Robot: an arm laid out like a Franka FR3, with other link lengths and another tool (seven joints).
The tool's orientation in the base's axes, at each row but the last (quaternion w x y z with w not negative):
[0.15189 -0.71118 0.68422 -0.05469]
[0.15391 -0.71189 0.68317 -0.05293]
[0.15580 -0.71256 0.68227 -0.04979]
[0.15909 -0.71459 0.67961 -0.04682]
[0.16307 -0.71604 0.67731 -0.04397]
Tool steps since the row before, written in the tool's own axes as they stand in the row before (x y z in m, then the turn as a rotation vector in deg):
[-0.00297 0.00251 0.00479 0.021 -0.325 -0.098]
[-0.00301 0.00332 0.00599 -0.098 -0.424 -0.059]
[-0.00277 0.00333 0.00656 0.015 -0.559 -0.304]
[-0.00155 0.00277 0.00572 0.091 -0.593 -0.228]
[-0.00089 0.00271 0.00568 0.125 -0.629 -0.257]
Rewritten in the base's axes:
[-0.00120 0.00357 -0.00488 0.284 -0.029 0.185]
[-0.00165 0.00379 -0.00623 0.383 0.096 0.193]
[-0.00150 0.00368 -0.00678 0.450 -0.050 0.448]
[-0.00114 0.00239 -0.00598 0.509 -0.112 0.374]
[-0.00105 0.00178 -0.00601 0.538 -0.149 0.407]

